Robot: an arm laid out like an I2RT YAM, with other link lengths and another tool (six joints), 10 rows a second.
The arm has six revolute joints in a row. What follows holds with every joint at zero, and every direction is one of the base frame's. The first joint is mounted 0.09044 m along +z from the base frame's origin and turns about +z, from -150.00 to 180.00 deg. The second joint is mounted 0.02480 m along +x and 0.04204 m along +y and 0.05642 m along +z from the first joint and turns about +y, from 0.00 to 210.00 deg. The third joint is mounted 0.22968 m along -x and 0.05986 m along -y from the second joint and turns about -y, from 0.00 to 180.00 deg. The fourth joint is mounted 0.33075 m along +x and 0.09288 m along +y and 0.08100 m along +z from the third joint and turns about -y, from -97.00 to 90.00 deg. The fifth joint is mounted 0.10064 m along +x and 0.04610 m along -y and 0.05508 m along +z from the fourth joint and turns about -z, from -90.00 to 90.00 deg. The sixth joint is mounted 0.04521 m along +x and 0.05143 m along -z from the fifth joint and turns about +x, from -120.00 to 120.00 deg. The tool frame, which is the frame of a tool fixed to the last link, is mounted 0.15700 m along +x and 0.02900 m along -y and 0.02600 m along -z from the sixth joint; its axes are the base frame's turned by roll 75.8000, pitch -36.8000 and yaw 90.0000 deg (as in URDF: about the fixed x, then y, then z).
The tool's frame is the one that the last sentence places.
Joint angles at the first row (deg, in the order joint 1, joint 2, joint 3, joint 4, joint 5, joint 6):
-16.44 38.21 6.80 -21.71 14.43 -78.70
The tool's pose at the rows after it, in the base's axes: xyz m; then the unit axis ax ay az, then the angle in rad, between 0 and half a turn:
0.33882 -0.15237 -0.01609 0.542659 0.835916 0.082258 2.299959
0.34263 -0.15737 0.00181 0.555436 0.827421 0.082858 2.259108
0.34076 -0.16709 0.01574 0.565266 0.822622 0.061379 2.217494
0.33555 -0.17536 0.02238 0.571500 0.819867 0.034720 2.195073
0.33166 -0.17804 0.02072 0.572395 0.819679 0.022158 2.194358
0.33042 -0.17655 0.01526 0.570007 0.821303 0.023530 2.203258
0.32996 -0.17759 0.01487 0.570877 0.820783 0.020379 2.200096
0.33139 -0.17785 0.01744 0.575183 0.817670 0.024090 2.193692
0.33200 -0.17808 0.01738 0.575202 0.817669 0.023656 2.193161
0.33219 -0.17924 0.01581 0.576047 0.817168 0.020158 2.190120
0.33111 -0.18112 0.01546 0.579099 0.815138 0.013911 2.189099
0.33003 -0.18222 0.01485 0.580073 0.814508 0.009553 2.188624
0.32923 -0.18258 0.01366 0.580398 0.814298 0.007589 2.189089
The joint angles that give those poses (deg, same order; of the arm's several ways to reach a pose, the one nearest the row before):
-16.26 36.40 7.61 -23.06 14.22 -77.46
-16.26 34.40 8.49 -23.95 15.20 -76.14
-16.28 32.87 8.65 -24.04 18.20 -75.93
-16.26 32.12 8.46 -24.08 21.27 -76.11
-16.26 31.89 7.94 -24.03 22.49 -76.34
-16.26 31.83 7.31 -23.87 22.15 -76.51
-16.26 32.00 7.16 -23.47 22.52 -76.51
-16.26 32.16 7.54 -23.37 22.41 -75.94
-16.23 32.63 7.70 -23.05 22.48 -75.94
-16.20 33.48 7.64 -22.08 22.91 -75.93
-16.17 34.30 7.88 -21.67 23.63 -75.68
-16.17 34.55 7.82 -21.46 24.08 -75.67
-16.17 34.62 7.65 -21.29 24.27 -75.67

